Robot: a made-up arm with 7 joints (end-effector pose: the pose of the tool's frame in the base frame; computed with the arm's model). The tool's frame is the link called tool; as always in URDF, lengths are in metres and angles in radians. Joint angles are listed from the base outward.
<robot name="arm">
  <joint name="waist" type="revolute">
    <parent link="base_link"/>
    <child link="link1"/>
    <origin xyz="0 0 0.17" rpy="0 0 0"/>
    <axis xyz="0 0 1"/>
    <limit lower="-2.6" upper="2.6"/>
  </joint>
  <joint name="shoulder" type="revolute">
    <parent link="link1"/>
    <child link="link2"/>
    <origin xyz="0.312 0.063 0.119" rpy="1.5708 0 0"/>
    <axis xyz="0 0 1"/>
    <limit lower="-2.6" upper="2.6"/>
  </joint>
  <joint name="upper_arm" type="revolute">
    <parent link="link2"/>
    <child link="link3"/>
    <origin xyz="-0.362 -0.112 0.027" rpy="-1.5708 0 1.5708"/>
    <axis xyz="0 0 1"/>
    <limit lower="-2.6" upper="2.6"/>
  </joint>
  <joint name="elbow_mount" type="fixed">
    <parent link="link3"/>
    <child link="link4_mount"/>
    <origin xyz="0.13 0.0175 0.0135" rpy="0 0 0"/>
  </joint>
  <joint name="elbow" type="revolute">
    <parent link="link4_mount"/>
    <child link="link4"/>
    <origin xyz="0.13 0.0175 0.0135" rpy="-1.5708 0 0"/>
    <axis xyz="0 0 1"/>
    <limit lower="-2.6" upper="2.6"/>
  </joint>
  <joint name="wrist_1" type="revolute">
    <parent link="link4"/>
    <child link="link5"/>
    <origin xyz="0.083 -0.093 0.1" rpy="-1.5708 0 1.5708"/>
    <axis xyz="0 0 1"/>
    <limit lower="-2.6" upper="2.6"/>
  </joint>
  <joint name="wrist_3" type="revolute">
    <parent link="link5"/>
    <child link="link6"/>
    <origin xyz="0.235 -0.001 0.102" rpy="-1.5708 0 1.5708"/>
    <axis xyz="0 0 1"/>
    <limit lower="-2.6" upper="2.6"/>
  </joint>
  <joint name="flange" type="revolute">
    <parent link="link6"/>
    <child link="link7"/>
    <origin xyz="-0.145 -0.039 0.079" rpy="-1.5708 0 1.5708"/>
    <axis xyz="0 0 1"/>
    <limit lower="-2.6" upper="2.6"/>
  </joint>
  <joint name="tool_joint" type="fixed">
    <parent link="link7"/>
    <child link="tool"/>
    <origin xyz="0.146 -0.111 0.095" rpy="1.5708 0 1.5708"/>
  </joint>
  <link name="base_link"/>
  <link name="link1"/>
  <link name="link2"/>
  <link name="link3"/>
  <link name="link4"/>
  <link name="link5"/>
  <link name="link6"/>
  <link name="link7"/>
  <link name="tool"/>
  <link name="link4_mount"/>
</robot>
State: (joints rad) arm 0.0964 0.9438 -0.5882 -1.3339 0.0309 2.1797 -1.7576
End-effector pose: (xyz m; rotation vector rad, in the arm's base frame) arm 0.2008 -0.1590 0.0200 -2.2175 -1.8448 -1.0413
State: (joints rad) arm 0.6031 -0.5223 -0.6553 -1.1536 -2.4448 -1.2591 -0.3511
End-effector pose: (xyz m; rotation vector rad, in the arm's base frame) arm -0.1189 -0.1096 0.7518 0.6334 0.4885 2.3452
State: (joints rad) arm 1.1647 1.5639 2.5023 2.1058 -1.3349 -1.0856 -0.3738
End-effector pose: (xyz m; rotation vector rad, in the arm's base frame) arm 0.2142 0.7107 0.1647 1.5575 -0.1727 -0.3718
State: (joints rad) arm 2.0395 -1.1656 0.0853 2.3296 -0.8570 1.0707 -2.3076
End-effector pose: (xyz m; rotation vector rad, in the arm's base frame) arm -0.3842 0.2012 1.0278 0.0711 1.3551 1.2988
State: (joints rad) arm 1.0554 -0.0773 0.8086 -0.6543 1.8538 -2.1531 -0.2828
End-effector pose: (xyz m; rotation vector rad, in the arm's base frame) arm -0.4601 -0.1874 0.2423 2.5422 -1.1459 0.3487
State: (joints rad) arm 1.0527 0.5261 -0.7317 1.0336 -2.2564 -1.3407 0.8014
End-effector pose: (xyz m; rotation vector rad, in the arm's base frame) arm -0.0221 -0.1605 0.5855 0.4449 -0.8058 -1.4307
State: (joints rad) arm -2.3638 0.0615 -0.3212 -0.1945 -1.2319 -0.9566 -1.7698
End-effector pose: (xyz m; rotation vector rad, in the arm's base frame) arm 0.4588 0.1702 0.4663 -0.4719 -2.3313 -1.2282
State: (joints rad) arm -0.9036 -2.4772 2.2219 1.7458 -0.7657 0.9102 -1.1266
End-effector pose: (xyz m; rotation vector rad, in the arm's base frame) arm 0.5203 -0.1730 1.0933 0.6885 2.1068 1.9913
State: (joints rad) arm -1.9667 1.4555 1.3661 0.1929 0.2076 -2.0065 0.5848
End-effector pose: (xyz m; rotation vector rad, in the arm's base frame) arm 0.2964 -0.3239 -0.0609 -0.6646 -1.0739 -1.2692
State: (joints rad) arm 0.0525 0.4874 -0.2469 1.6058 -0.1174 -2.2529 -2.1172
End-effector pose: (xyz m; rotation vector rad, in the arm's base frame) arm 0.1444 0.1343 0.4013 0.0916 -0.1460 -2.1423
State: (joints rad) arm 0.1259 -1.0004 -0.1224 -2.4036 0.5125 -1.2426 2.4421
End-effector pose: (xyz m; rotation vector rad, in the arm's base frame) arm 0.0874 0.1138 1.0027 0.0494 0.5336 1.3482
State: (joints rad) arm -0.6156 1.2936 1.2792 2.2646 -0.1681 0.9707 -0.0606
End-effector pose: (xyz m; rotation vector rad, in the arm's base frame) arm 0.7325 0.1618 -0.2362 -0.1147 1.3357 -1.1476
